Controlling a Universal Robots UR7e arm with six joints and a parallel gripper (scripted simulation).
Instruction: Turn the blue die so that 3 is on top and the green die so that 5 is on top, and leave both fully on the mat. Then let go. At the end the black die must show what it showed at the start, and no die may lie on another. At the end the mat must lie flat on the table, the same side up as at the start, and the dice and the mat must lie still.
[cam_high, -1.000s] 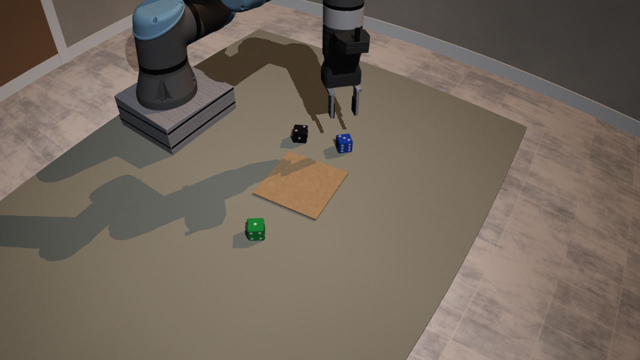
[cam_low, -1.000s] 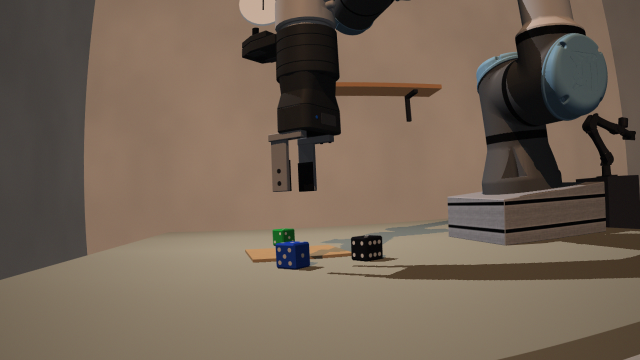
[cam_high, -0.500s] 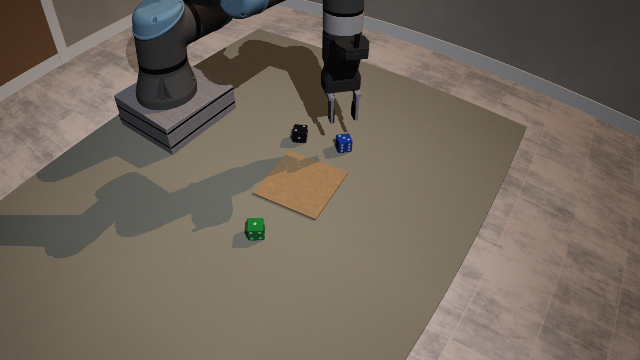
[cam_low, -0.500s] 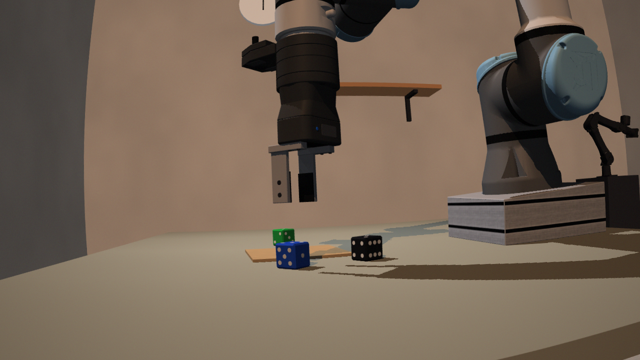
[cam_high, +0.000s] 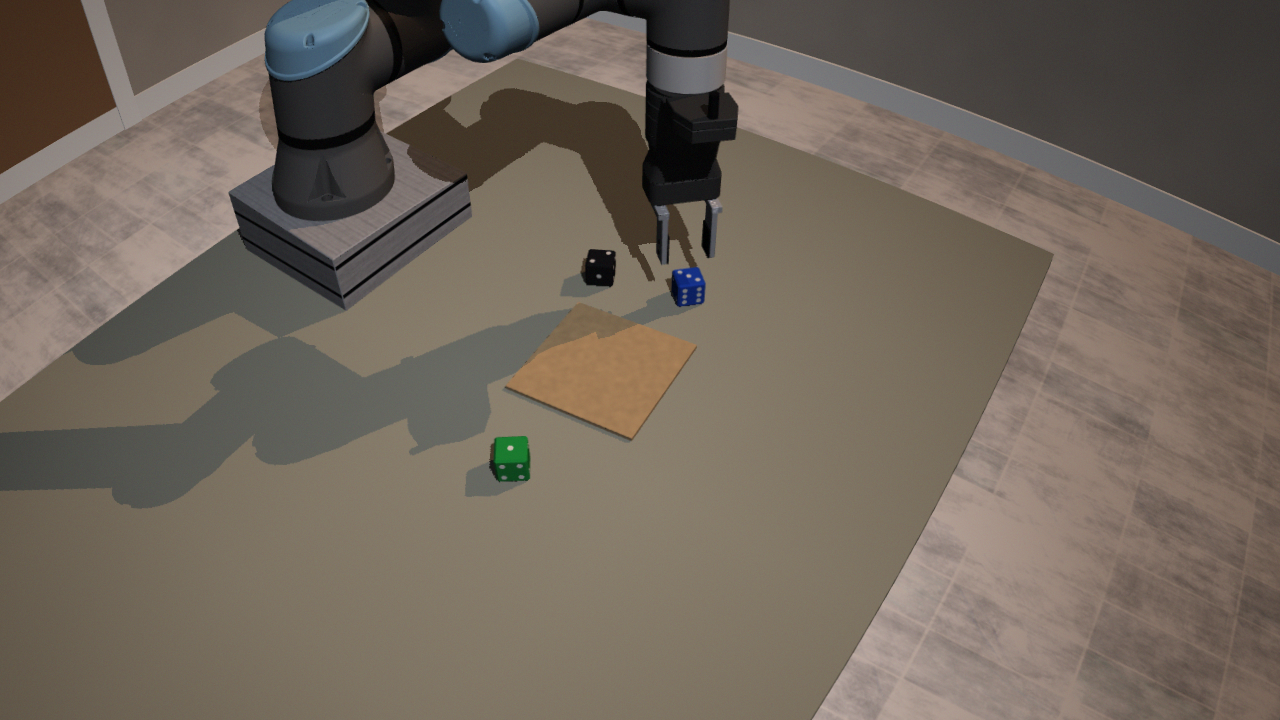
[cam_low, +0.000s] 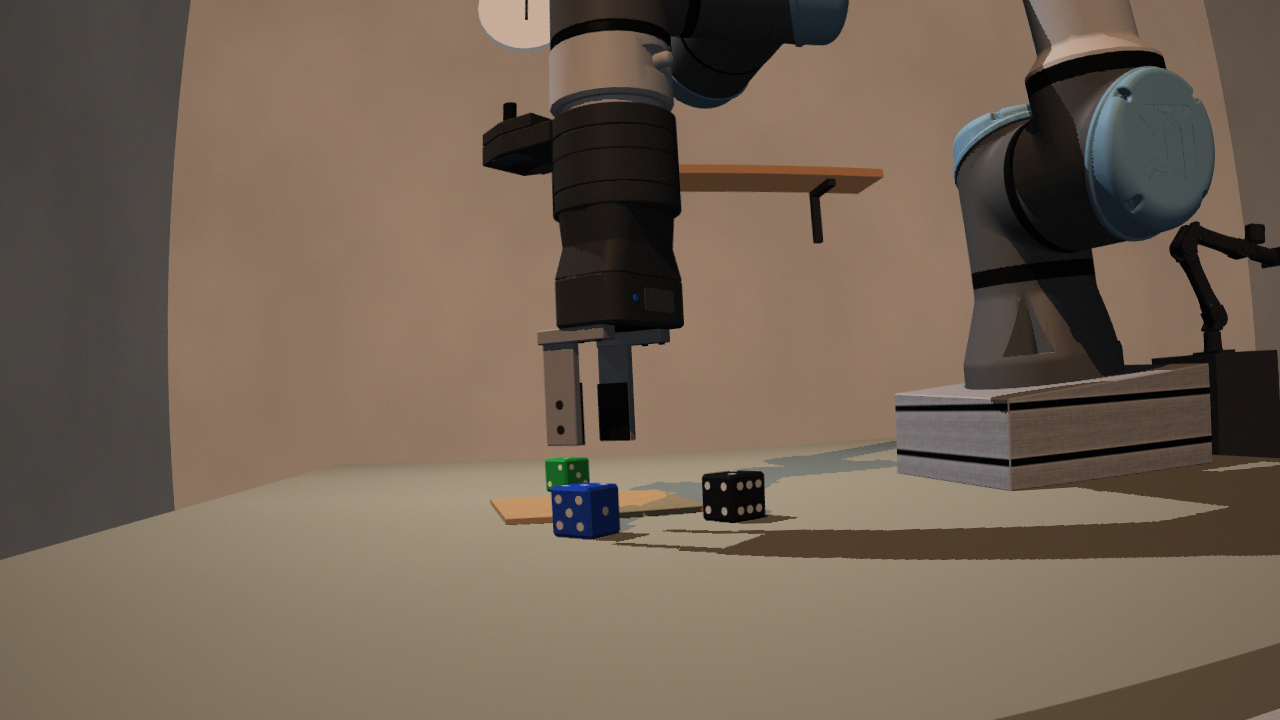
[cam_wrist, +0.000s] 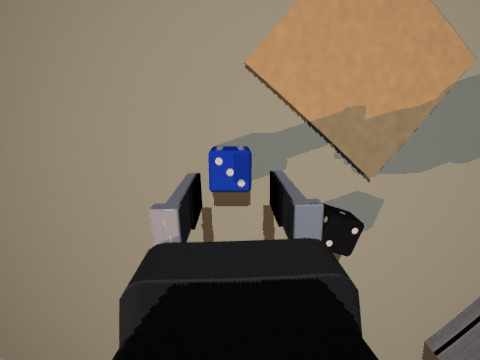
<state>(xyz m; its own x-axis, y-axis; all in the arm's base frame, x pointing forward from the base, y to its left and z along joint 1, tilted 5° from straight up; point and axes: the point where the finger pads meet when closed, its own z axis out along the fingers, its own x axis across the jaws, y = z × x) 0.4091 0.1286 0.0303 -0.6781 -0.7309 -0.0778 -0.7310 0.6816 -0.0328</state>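
Right now my hand is 1 cm short of the blue die and 6 cm above it. Also, from my hand: green die 29 cm to the right, 6 cm below; brown mat 1 cm behind, 14 cm to the right, 7 cm below; black die 9 cm behind, 3 cm to the right, 6 cm below.
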